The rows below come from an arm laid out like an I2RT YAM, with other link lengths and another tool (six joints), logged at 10 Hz.
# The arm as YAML. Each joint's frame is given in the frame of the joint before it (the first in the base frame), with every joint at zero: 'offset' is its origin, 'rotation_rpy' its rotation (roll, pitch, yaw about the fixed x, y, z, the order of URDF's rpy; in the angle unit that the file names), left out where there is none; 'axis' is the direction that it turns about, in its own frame. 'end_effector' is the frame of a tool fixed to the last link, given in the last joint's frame.
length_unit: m
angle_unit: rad
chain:
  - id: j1
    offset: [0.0, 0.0, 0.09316]
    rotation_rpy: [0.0, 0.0, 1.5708]
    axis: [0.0, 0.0, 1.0]
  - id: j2
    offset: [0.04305, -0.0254, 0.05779]
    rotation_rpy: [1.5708, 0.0, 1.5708]
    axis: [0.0, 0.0, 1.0]
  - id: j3
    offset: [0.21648, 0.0, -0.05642]
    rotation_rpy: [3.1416, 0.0, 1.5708]
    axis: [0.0, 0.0, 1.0]
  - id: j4
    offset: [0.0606, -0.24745, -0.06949]
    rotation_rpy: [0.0, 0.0, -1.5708]
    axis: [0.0, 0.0, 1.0]
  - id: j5
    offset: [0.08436, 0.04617, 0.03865]
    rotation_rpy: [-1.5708, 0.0, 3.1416]
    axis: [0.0, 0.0, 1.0]
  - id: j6
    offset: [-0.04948, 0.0, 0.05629]
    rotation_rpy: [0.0, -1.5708, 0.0]
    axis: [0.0, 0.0, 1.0]
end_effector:
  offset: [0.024, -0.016, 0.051]
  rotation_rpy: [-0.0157, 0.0, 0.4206]
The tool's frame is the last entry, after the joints.
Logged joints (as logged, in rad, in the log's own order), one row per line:
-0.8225, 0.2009, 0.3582, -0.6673, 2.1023, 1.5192
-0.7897, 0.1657, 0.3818, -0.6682, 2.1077, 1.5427
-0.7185, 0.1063, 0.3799, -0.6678, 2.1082, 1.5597
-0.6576, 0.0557, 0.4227, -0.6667, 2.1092, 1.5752
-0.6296, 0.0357, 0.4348, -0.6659, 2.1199, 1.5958
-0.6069, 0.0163, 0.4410, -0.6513, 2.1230, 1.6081
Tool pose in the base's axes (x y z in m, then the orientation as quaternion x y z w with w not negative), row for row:
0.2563, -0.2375, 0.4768, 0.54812, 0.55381, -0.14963, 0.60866
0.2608, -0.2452, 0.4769, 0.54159, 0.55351, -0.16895, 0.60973
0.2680, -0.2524, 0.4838, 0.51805, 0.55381, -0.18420, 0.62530
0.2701, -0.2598, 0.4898, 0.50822, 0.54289, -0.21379, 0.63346
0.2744, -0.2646, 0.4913, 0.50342, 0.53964, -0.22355, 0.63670
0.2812, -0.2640, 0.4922, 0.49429, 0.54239, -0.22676, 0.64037
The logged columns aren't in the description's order. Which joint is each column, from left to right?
Columns, left to right: j4, j6, j5, j1, j3, j2.
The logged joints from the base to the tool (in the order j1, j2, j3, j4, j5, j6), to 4 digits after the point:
-0.6673, 1.5192, 2.1023, -0.8225, 0.3582, 0.2009
-0.6682, 1.5427, 2.1077, -0.7897, 0.3818, 0.1657
-0.6678, 1.5597, 2.1082, -0.7185, 0.3799, 0.1063
-0.6667, 1.5752, 2.1092, -0.6576, 0.4227, 0.0557
-0.6659, 1.5958, 2.1199, -0.6296, 0.4348, 0.0357
-0.6513, 1.6081, 2.1230, -0.6069, 0.4410, 0.0163

